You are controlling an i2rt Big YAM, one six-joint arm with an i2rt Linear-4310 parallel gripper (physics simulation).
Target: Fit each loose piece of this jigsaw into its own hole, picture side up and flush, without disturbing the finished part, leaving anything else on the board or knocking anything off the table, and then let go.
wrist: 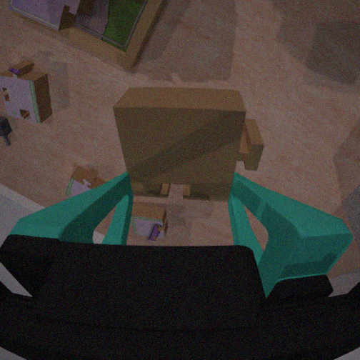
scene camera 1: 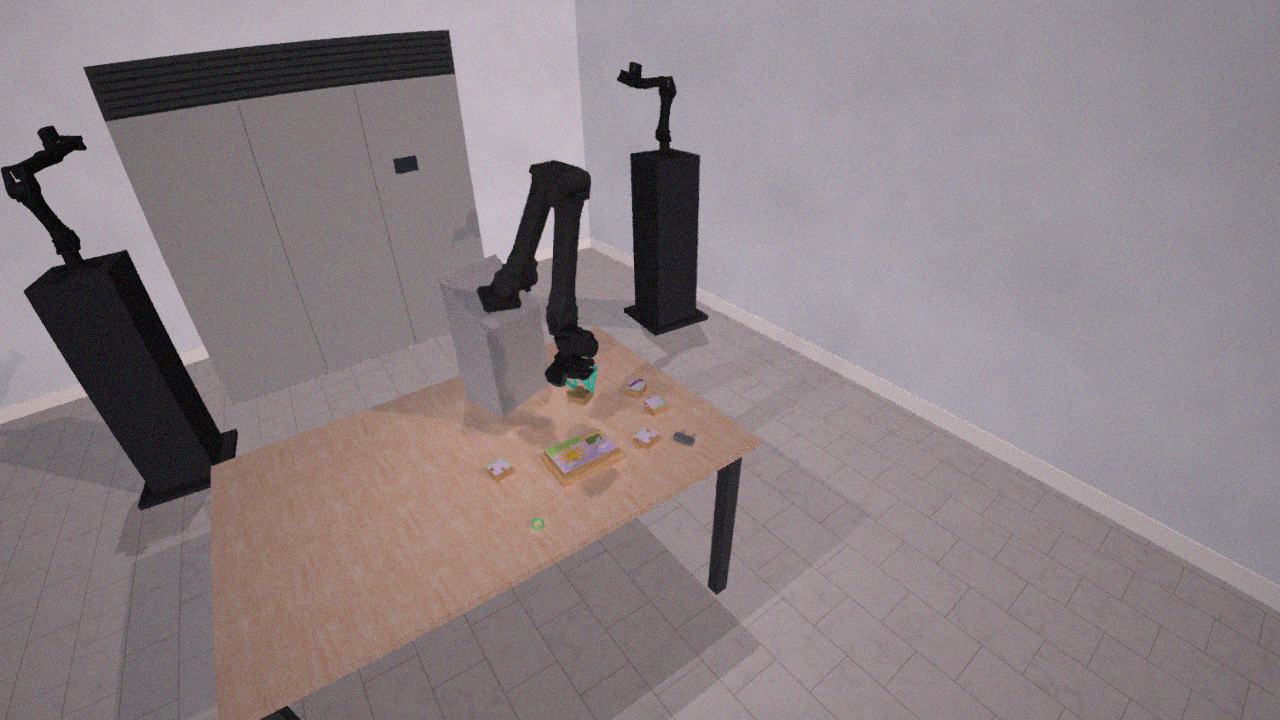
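My gripper [scene camera 1: 581, 383] [wrist: 179, 179] is shut on a jigsaw piece [scene camera 1: 580, 395] [wrist: 182, 142], held above the table with a plain brown face, no picture, toward the wrist camera. The jigsaw board [scene camera 1: 590, 472] [wrist: 126, 59] lies with its picture part up, partly showing in the wrist view. A lilac piece [scene camera 1: 646, 437] [wrist: 19, 97] lies right of the board. Two more picture-up pieces lie farther back, one [scene camera 1: 655, 403] [wrist: 82, 185] mostly lilac and one [scene camera 1: 635, 385] [wrist: 145, 225] with a purple mark. Another lilac piece [scene camera 1: 499, 468] lies left of the board.
A small dark object [scene camera 1: 683, 437] [wrist: 4, 128] lies near the table's right edge. A green ring [scene camera 1: 537, 529] lies toward the front edge of the wooden table [scene camera 1: 375, 537]. Two black pedestals [scene camera 1: 664, 241] [scene camera 1: 116, 376] with arms stand beyond the table.
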